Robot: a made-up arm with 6 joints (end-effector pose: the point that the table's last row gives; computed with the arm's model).
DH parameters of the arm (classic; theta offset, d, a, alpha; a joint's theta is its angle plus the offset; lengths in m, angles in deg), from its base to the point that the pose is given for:
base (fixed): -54.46 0 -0.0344 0
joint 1: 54.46 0.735 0.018 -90
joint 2: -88.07 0 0.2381 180
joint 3: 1.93 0.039 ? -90
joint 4: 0 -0.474 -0.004 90
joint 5: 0 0.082 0.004 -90
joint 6: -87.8 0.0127 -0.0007 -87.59
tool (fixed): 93.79 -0.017 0 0
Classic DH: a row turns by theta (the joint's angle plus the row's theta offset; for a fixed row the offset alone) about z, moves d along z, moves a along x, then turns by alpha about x.
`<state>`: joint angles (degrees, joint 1 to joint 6).
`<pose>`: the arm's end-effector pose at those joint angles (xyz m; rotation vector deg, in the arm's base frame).
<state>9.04 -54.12 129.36 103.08 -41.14 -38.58</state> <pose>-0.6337 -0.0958 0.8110 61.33 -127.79 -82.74</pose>
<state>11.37 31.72 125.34 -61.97 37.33 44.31</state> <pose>0.2278 0.0091 1.4092 45.59 -111.43 -3.52</pose>
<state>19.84 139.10 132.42 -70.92 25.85 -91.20</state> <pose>0.5775 0.1848 0.4057 158.44 -12.67 -0.60</pose>
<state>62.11 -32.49 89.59 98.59 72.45 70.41</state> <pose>-0.1783 -0.3568 1.3021 51.27 92.68 136.72</pose>
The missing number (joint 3, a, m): -0.028
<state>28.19 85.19 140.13 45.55 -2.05 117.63</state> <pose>0.4534 0.1670 1.1525 -135.99 -37.22 -59.82</pose>
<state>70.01 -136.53 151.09 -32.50 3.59 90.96</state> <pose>0.0642 -0.0979 0.1030 -88.93 25.53 95.14</pose>
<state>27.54 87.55 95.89 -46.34 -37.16 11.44</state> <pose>0.6630 0.2793 0.7100 25.79 28.80 50.44</pose>
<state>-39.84 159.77 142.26 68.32 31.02 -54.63</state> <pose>0.3497 -0.3824 0.3968 -9.94 3.28 -6.72</pose>
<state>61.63 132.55 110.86 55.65 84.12 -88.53</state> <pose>0.3573 0.5403 0.4105 49.88 11.11 134.23</pose>
